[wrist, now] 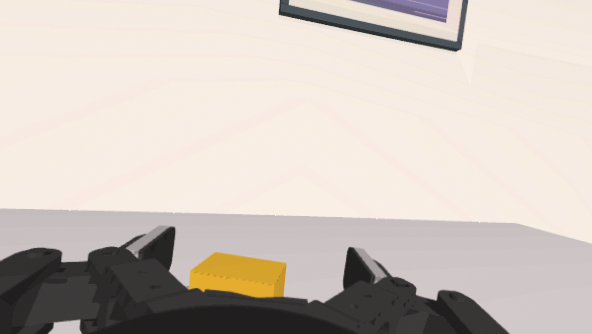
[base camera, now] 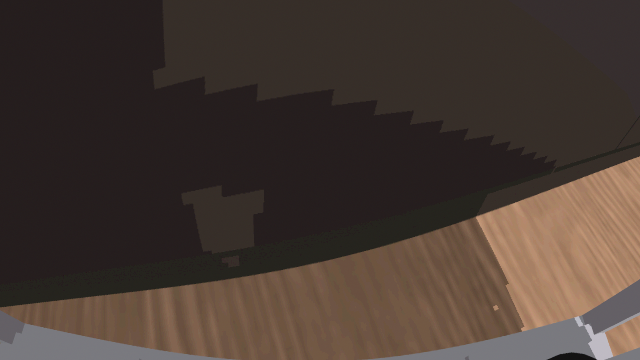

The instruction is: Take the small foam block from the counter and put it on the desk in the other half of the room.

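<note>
The small foam block is yellow-orange and sits on the light grey counter in the wrist view, low and left of the middle. Its lower part is hidden behind the gripper's body. My gripper is open, with its fingertips wide apart. In the picture the block shows between the two fingers, nearer the left one, and neither finger appears to touch it. How far the block is from the fingertips is hard to tell. The desk does not show in either view.
The counter's dark cabinet front fills most of the base camera view, very close to the base's grey rim. Wooden floor lies between them. A pale wall with a framed picture rises behind the counter.
</note>
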